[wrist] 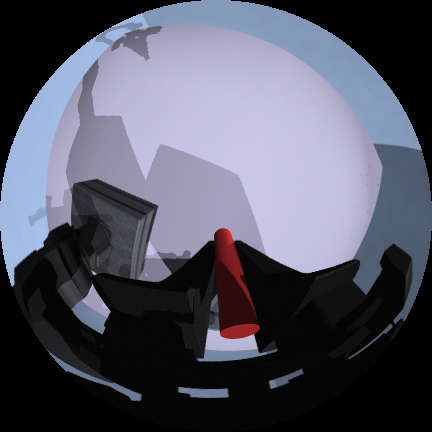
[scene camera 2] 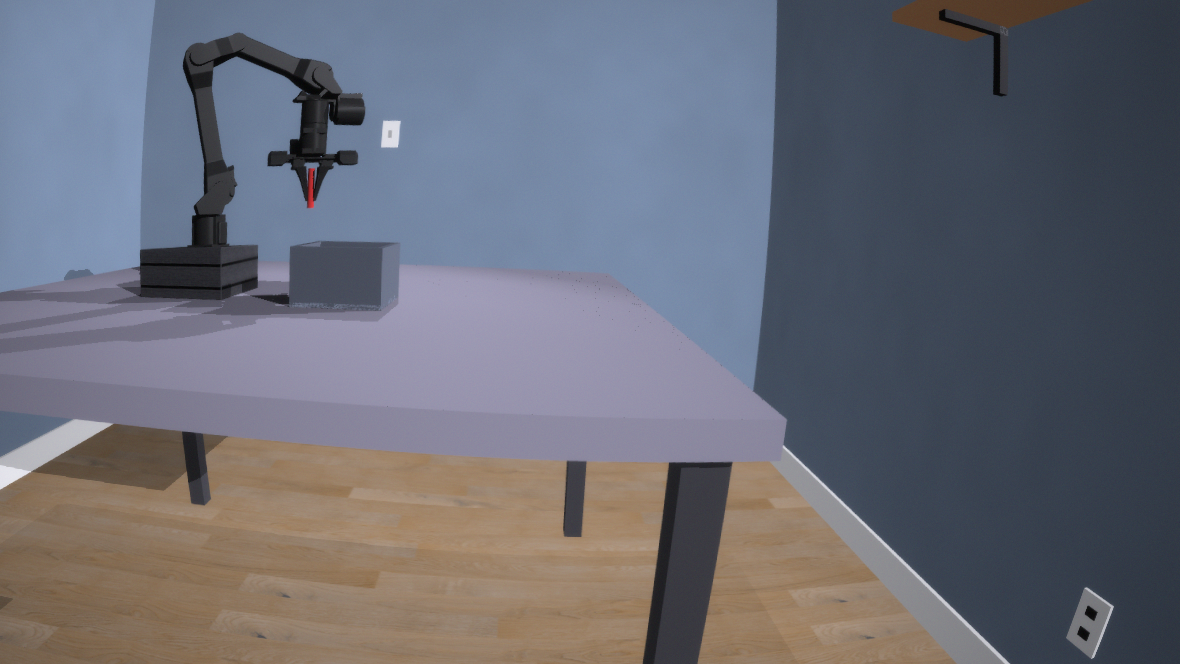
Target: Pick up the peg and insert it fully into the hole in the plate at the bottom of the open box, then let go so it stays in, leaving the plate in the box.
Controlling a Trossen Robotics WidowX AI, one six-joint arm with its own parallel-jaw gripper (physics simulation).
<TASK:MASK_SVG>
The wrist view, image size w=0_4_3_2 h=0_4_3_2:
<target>my gripper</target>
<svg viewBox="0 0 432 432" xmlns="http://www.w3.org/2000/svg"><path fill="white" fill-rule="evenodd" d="M14 267L15 297L45 349L86 374L140 393L141 398L130 400L108 385L66 371L107 403L147 421L215 432L284 421L324 403L349 386L382 354L403 319L348 357L373 340L398 315L412 281L411 256L394 243L384 250L379 261L382 270L365 294L352 280L359 268L358 259L304 273L234 240L259 324L253 333L258 352L277 350L243 359L197 361L204 357L215 273L214 240L208 240L161 281L94 274L92 284L110 310L102 334L80 321L55 289L57 274L50 260L36 249ZM178 386L227 388L228 397L191 397L189 393L178 392ZM302 368L302 374L270 389L269 380Z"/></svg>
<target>red peg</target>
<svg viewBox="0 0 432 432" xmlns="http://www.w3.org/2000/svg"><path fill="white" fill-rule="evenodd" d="M219 228L214 232L219 334L224 338L242 338L255 333L259 329L259 324L231 233L226 228Z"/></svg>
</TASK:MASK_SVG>
